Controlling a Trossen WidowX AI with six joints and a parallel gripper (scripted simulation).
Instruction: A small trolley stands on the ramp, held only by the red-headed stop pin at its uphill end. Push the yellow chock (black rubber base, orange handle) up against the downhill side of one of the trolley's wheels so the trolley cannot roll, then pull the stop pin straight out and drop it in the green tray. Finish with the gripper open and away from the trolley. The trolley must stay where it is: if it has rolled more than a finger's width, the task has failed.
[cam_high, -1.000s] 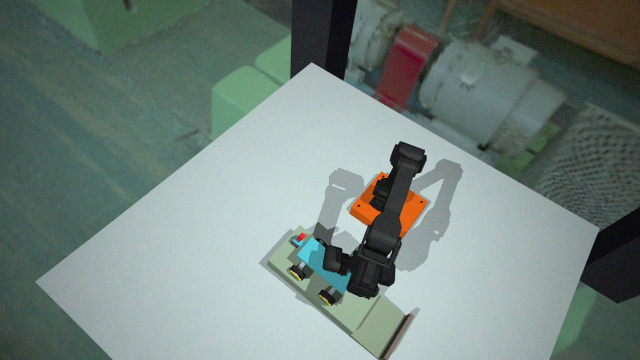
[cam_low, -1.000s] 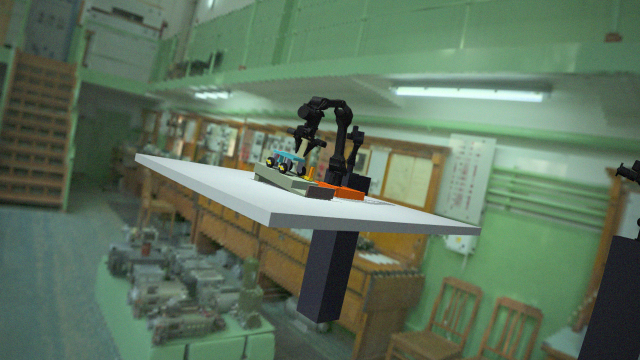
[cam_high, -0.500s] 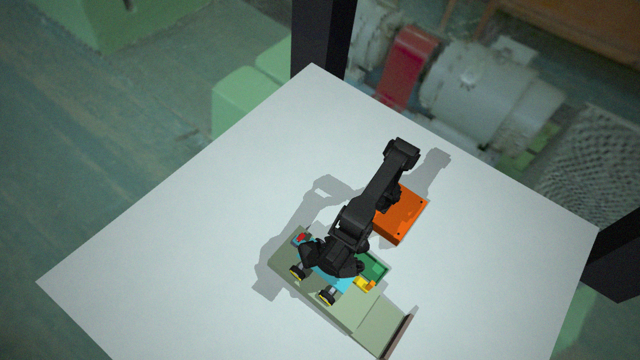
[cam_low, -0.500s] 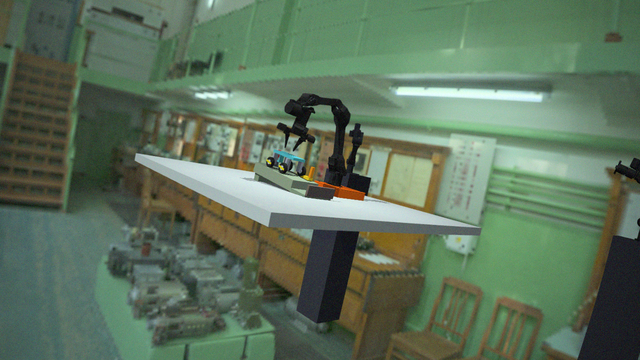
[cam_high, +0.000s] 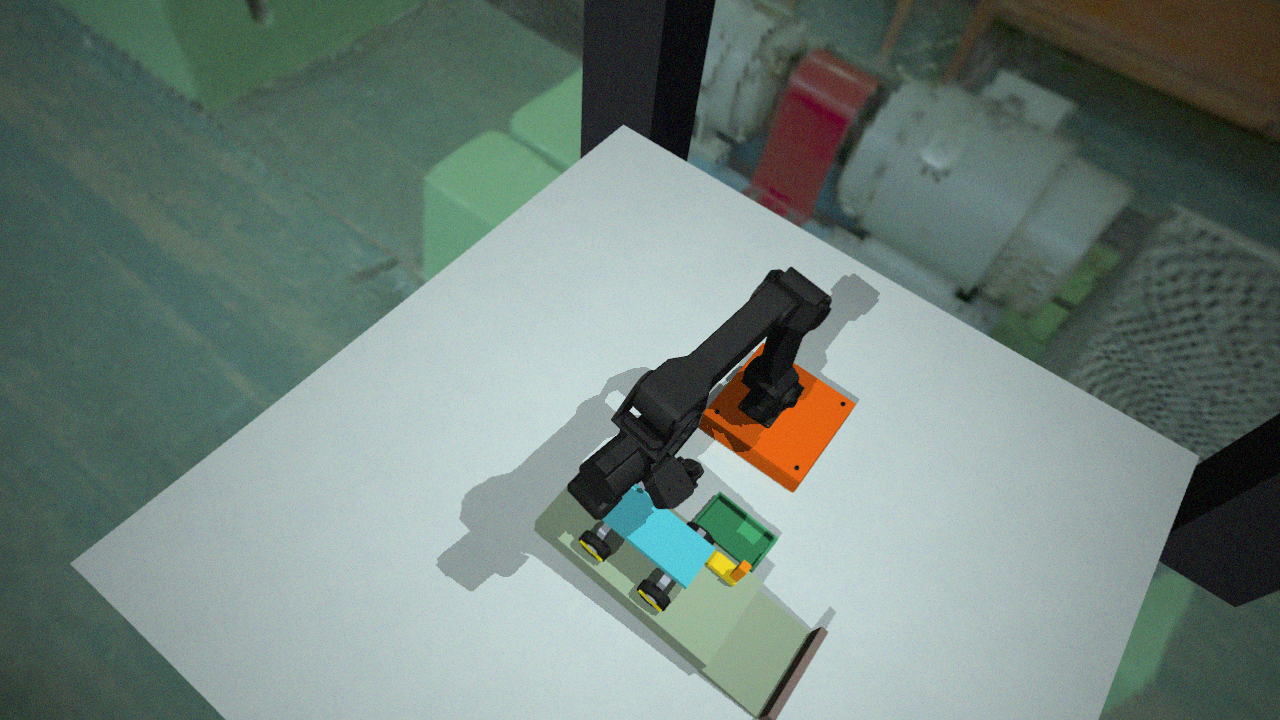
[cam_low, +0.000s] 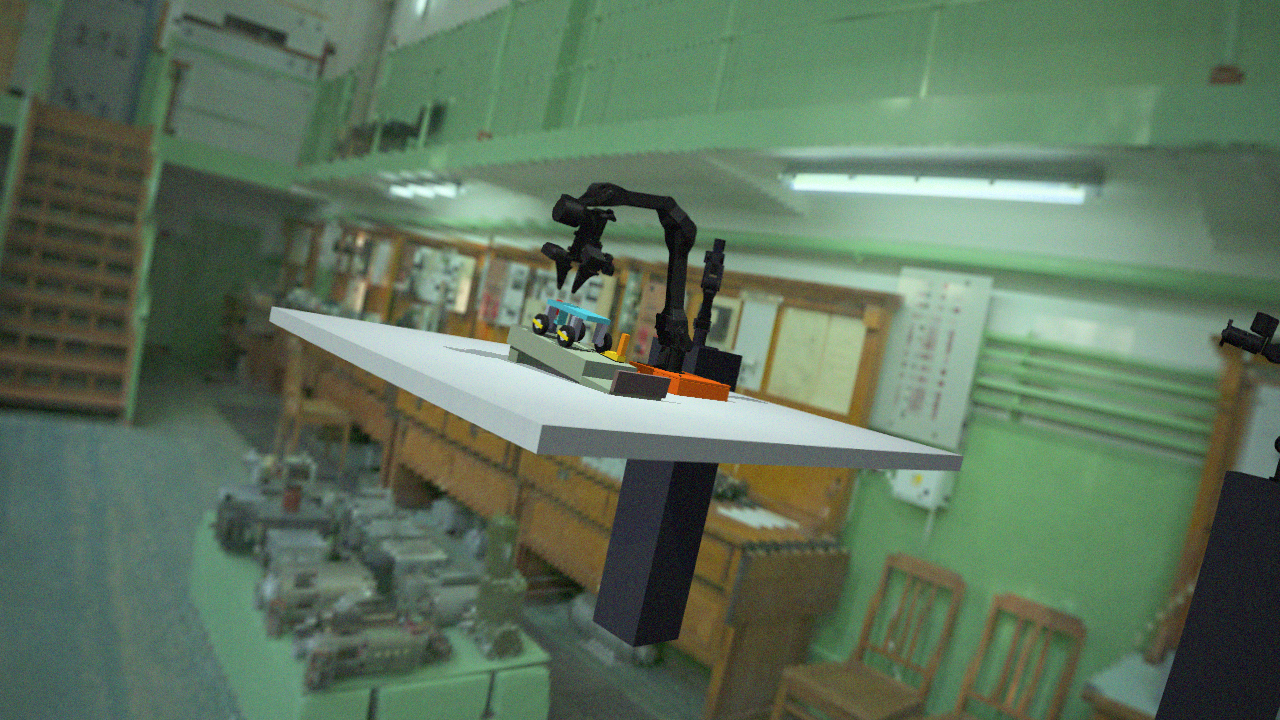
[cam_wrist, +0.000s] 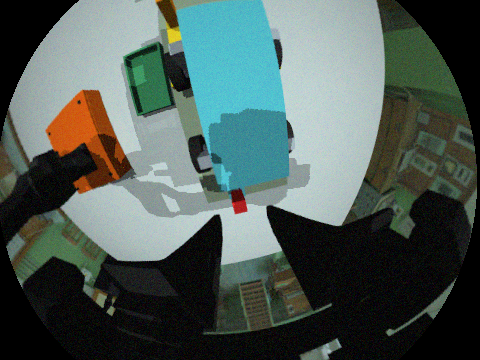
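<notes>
The red-headed stop pin is 60 mm below my gripper tip and 30 mm to the right of it. Round my gripper tip: brown lip: 350 mm to the left, 160 mm below, 20 mm ahead; yellow chock: 190 mm to the left, 110 mm below, 30 mm behind; cyan trolley: 80 mm to the left, 80 mm below, 20 mm ahead.
</notes>
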